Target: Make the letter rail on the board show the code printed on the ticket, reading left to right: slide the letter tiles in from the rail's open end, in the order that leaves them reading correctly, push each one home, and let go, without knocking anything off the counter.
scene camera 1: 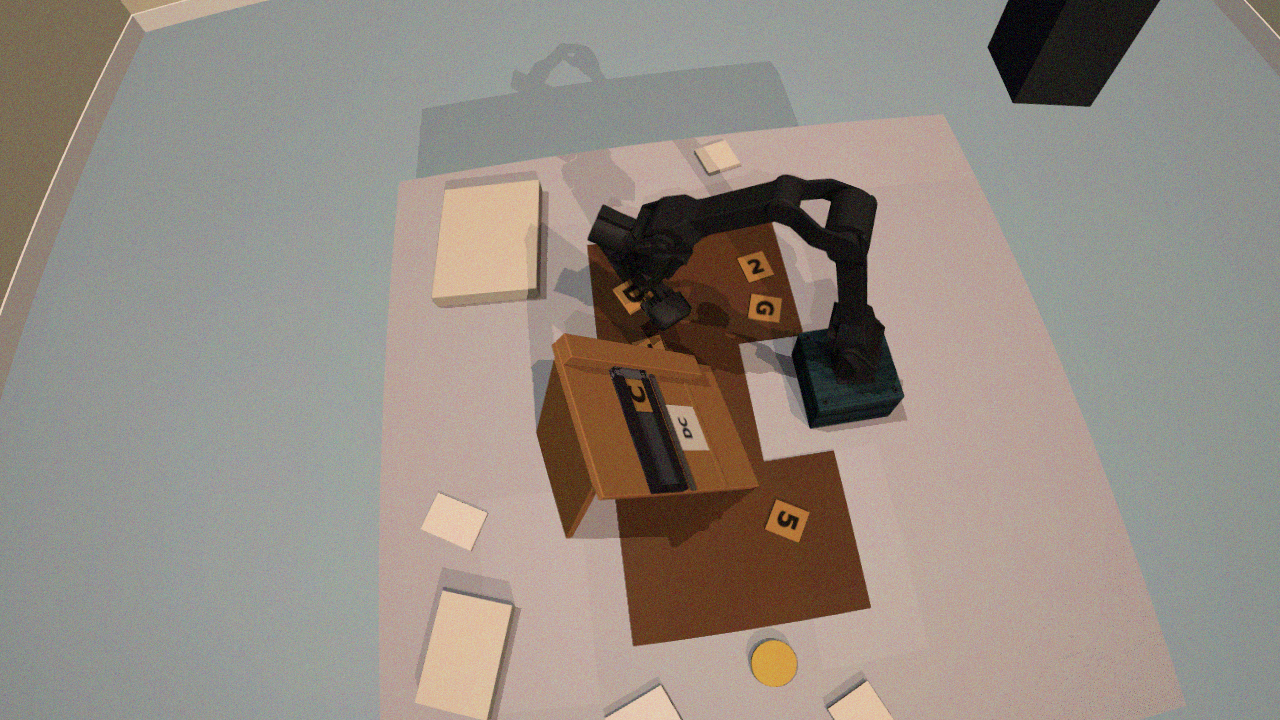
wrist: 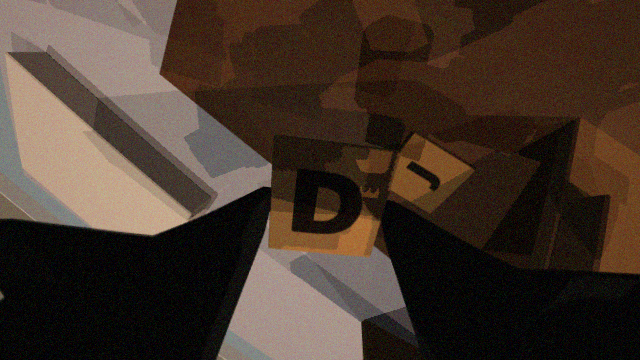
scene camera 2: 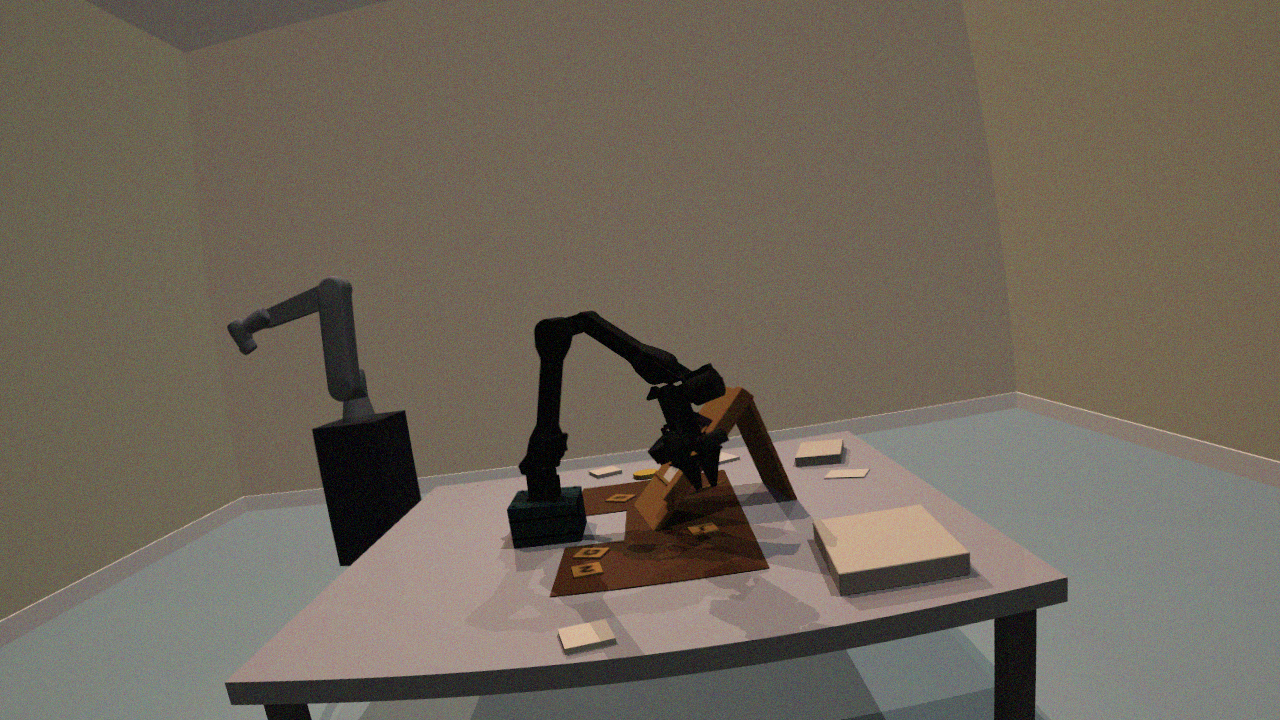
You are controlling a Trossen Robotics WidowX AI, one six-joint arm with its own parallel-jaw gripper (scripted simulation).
Labels:
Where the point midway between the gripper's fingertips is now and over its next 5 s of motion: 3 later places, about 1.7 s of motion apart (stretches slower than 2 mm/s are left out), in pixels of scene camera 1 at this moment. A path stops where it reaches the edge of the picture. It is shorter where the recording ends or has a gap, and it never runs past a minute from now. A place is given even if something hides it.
My gripper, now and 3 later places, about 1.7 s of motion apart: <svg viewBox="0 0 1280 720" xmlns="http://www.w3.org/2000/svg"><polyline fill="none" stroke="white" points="634,294 603,292 576,347 707,533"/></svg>

